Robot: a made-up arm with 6 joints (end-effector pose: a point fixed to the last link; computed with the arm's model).
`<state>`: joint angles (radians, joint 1 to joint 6).
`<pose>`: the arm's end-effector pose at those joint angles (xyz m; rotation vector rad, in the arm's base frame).
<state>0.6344 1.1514 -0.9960 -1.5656 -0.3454 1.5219</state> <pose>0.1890 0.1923 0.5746 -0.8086 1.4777 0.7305</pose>
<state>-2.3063 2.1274 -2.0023 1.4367 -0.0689 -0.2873</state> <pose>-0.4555 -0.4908 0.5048 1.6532 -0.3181 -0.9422</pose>
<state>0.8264 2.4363 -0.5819 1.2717 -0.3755 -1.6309</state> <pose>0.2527 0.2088 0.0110 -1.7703 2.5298 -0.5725</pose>
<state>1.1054 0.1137 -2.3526 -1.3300 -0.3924 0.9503</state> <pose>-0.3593 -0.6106 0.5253 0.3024 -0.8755 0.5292</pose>
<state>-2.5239 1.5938 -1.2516 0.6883 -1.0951 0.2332</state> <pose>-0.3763 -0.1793 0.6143 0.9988 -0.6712 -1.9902</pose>
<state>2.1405 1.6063 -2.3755 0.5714 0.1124 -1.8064</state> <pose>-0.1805 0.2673 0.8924 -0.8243 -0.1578 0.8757</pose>
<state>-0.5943 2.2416 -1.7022 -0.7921 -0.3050 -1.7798</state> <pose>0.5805 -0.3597 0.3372 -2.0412 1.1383 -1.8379</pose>
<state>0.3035 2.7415 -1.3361 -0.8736 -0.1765 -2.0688</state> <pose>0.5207 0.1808 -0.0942 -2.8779 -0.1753 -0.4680</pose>
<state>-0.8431 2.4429 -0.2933 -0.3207 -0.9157 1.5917</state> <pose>0.2283 -0.2085 0.0338 2.4725 1.2837 0.4929</pose>
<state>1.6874 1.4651 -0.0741 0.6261 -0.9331 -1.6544</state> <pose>0.0355 0.2113 0.2922 -1.9272 0.5021 -0.2183</pose>
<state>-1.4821 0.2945 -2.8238 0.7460 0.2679 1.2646</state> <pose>-0.0416 0.7273 0.5394 -0.8103 0.3095 0.4019</pose>
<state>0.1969 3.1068 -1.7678 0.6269 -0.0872 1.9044</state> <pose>0.5732 0.1078 -0.2438 2.7278 1.1515 0.5561</pose>
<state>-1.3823 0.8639 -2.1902 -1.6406 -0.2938 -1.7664</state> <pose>-0.0003 0.1964 0.9128 0.3359 0.1702 1.5011</pose>
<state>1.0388 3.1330 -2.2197 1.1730 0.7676 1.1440</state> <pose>0.2658 0.6124 -0.1623 -1.1597 -2.1083 -0.4336</pose>
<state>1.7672 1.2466 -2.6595 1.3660 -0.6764 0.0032</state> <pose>0.0947 -0.0774 0.9546 1.0120 0.0958 2.9431</pose>
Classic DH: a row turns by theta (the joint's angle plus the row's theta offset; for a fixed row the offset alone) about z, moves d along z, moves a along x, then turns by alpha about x. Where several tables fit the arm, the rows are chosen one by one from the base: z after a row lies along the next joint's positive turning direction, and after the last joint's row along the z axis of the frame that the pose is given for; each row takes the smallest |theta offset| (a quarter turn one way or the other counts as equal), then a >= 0, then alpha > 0; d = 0 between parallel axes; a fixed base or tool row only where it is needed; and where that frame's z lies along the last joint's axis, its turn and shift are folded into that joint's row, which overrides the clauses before.
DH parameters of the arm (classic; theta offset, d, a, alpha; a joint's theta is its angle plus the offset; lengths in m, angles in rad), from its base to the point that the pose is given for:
joint 1: 0 0.163 0 -1.5708
joint 2: 0.136 0 -0.4316 0
joint 3: 1.3476 0 -0.0234 1.5708
joint 4: 0 0.2664 0 -1.5708
joint 5: 0 0 0.0002 1.5708
joint 6: 0 0.1272 0 0

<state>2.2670 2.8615 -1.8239 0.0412 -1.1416 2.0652</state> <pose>-0.4619 0.5600 0.0457 0.1106 -1.5858 -1.6020</pose>
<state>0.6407 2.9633 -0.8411 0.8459 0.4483 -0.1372</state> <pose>0.1747 0.1819 -0.1534 -0.1764 -2.3226 0.2626</pose>
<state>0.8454 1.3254 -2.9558 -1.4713 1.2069 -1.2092</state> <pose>0.0195 -0.1564 0.8985 -0.2465 1.3190 -1.5016</pose>
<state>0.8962 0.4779 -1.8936 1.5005 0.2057 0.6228</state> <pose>-0.2376 -0.2553 0.8031 -0.1822 0.2803 3.0087</pose>
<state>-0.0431 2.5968 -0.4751 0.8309 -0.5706 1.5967</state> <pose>0.2888 -0.0631 -0.0307 2.5712 1.0397 -0.3062</pose>
